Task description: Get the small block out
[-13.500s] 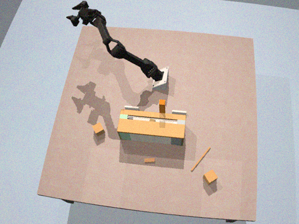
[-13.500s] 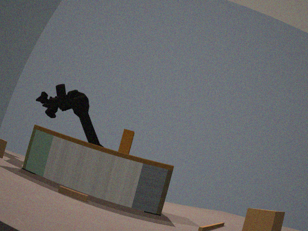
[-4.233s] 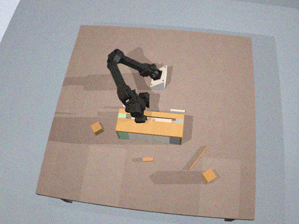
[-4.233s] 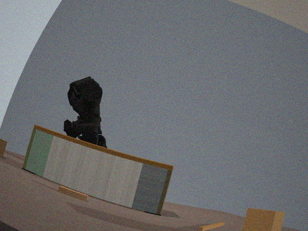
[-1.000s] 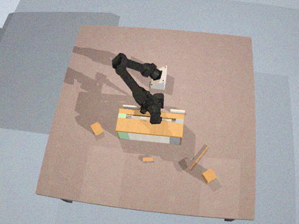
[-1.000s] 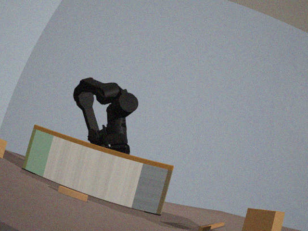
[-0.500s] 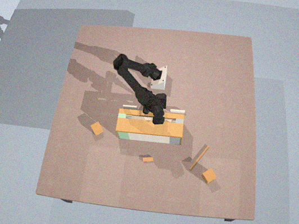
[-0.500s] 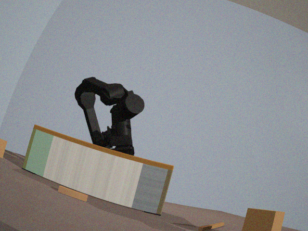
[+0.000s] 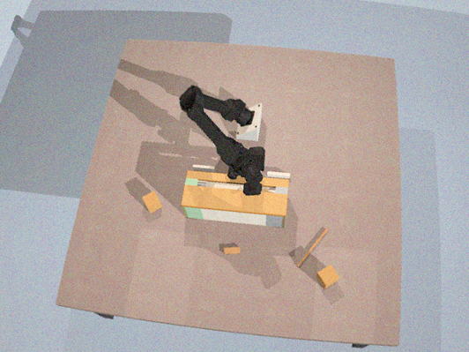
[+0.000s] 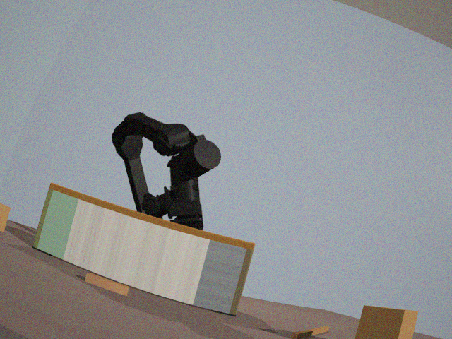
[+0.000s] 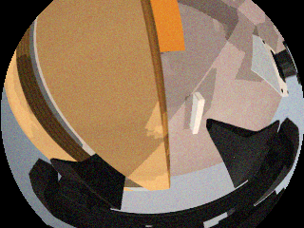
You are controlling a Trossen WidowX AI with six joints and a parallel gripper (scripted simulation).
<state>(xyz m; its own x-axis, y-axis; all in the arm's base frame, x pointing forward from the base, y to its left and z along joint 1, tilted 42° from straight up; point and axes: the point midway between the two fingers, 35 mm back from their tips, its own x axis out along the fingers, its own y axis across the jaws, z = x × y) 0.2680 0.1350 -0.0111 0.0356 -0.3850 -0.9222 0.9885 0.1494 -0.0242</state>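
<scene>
The tan block lies 6 cm ahead of my gripper tip and 3 cm to the left of it. Also, from my gripper tip: thin stick: 19 cm ahead, 24 cm to the left, 8 cm below; then box: 5 cm ahead, 8 cm to the right, 2 cm below.
</scene>
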